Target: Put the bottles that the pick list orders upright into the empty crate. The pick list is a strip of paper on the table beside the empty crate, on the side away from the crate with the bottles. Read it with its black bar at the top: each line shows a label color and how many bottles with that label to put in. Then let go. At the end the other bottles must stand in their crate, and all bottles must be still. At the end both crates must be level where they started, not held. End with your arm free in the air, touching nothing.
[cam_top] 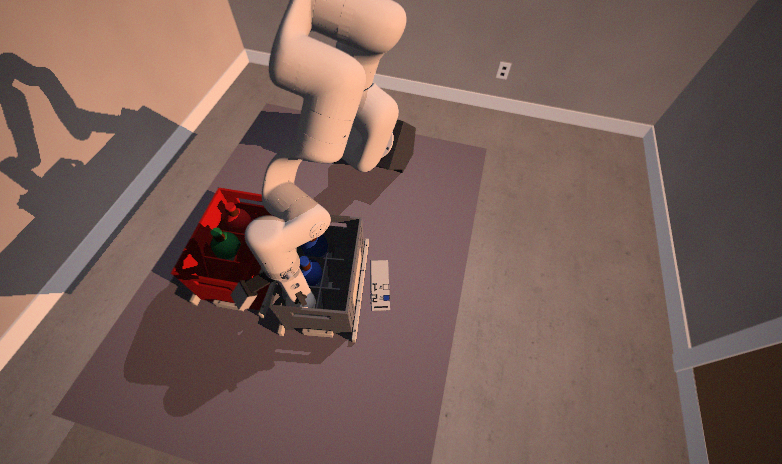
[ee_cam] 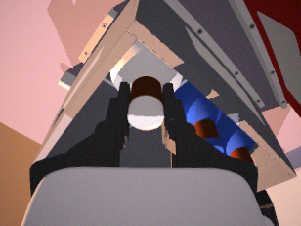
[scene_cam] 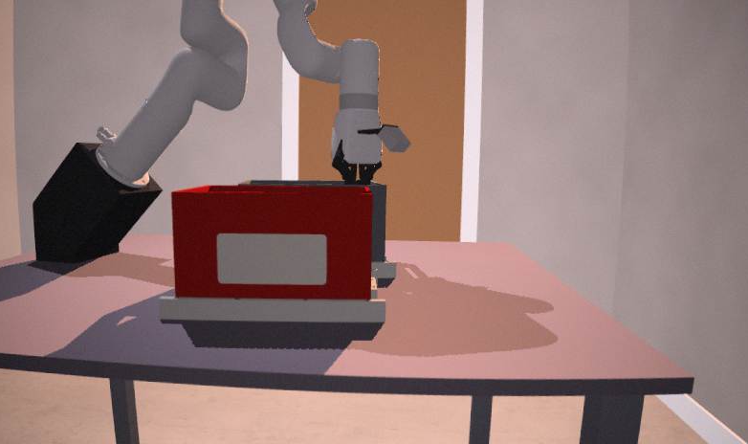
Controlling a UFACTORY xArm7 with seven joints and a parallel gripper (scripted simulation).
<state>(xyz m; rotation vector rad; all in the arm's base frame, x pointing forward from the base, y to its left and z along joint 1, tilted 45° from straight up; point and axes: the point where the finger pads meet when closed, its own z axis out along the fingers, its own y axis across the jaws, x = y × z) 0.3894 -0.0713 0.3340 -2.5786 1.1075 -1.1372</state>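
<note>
Now: hand 7 cm above the white bottle. Also, from my hand: pick list 20 cm to the left, 16 cm below, 10 cm behind; then red crate 20 cm to the right, 15 cm behind, 8 cm below; then grey crate 9 cm behind, 8 cm below, 4 cm to the left.
</note>
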